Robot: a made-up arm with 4 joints.
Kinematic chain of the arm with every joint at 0, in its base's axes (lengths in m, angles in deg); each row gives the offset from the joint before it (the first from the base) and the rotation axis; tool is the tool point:
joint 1: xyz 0 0 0.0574 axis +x
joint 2: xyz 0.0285 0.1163 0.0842 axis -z
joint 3: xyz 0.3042 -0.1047 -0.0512 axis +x
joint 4: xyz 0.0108 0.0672 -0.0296 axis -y
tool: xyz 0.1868 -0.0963 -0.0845
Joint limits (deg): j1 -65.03..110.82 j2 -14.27..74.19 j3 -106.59..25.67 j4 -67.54..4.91
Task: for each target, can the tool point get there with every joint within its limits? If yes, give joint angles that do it. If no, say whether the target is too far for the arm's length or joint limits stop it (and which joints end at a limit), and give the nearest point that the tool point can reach.
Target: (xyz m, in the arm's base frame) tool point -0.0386 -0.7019 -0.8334
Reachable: no: too far | nearest point -0.0012 -0.2695 -0.2846 | short by 0.700 m
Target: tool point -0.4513 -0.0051 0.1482
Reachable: no: joint limits stop it (at a limit: joint 1, joint 2, joint 4) | nearest point -0.2156 -0.0851 0.3192 | short by 0.302 m
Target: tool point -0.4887 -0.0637 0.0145
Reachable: no: joint limits stop it (at a limit: joint 2, joint 4) | nearest point -0.2152 -0.2270 -0.0955 | short by 0.337 m
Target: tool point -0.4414 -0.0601 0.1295
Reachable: no: joint limits stop it (at a limit: joint 2, joint 4) | nearest point -0.2151 -0.1752 0.2676 | short by 0.289 m
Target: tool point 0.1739 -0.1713 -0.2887
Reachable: yes | joints 47.48 51.47 -20.95 -15.80
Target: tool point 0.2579 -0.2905 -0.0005
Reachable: yes | joints -22.41 26.49 -23.54 -50.94
